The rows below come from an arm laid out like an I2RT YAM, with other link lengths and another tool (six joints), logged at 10 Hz.
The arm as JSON. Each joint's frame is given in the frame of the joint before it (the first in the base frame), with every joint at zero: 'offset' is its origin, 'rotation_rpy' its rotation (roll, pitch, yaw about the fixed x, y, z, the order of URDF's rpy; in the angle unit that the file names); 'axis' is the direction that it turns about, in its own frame. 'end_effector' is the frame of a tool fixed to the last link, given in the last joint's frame.
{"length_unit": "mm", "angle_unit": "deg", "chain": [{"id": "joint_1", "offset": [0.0, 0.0, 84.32], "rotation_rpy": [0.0, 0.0, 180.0], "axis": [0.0, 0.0, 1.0]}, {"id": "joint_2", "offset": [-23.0, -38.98, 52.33], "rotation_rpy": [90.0, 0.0, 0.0], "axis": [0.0, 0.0, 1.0]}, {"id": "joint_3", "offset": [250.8, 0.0, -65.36], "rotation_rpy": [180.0, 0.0, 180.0], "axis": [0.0, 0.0, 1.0]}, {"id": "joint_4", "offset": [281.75, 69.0, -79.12], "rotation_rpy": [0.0, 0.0, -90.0], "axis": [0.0, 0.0, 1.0]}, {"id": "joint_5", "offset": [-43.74, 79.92, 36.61], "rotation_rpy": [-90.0, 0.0, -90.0], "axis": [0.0, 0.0, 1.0]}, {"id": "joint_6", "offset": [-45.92, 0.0, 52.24], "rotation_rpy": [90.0, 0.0, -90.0], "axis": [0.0, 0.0, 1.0]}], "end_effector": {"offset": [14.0, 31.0, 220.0], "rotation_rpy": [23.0, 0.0, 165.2]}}
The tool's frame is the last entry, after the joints.
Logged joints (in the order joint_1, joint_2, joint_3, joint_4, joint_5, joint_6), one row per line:
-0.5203, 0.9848, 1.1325, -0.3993, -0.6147, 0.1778
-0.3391, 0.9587, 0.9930, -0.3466, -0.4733, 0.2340
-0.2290, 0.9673, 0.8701, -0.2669, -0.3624, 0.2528
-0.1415, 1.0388, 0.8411, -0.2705, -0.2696, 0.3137
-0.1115, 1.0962, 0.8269, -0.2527, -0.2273, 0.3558
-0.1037, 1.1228, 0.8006, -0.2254, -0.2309, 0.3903
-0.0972, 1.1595, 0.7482, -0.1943, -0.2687, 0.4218
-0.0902, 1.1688, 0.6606, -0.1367, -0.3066, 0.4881
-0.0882, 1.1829, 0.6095, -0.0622, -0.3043, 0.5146
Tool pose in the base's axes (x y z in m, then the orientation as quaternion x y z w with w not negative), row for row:
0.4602, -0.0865, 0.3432, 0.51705, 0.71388, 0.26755, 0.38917
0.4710, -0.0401, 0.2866, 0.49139, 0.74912, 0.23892, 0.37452
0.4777, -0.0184, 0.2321, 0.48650, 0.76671, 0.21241, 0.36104
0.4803, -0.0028, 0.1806, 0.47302, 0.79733, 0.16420, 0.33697
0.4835, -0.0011, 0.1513, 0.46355, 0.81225, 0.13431, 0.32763
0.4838, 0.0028, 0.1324, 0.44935, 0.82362, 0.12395, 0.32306
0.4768, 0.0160, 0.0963, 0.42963, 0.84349, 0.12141, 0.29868
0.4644, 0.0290, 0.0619, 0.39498, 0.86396, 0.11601, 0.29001
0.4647, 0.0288, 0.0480, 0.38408, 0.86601, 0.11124, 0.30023
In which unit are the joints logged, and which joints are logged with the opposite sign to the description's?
The joints are logged in radians. Opposite sign: joint_6.
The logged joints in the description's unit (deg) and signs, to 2 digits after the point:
-29.81, 56.42, 64.89, -22.88, -35.22, -10.19
-19.43, 54.93, 56.89, -19.86, -27.12, -13.41
-13.12, 55.42, 49.85, -15.29, -20.76, -14.48
-8.11, 59.52, 48.19, -15.50, -15.45, -17.97
-6.39, 62.81, 47.38, -14.48, -13.02, -20.39
-5.94, 64.33, 45.87, -12.91, -13.23, -22.36
-5.57, 66.43, 42.87, -11.13, -15.40, -24.17
-5.17, 66.97, 37.85, -7.83, -17.57, -27.97
-5.05, 67.78, 34.92, -3.56, -17.44, -29.48

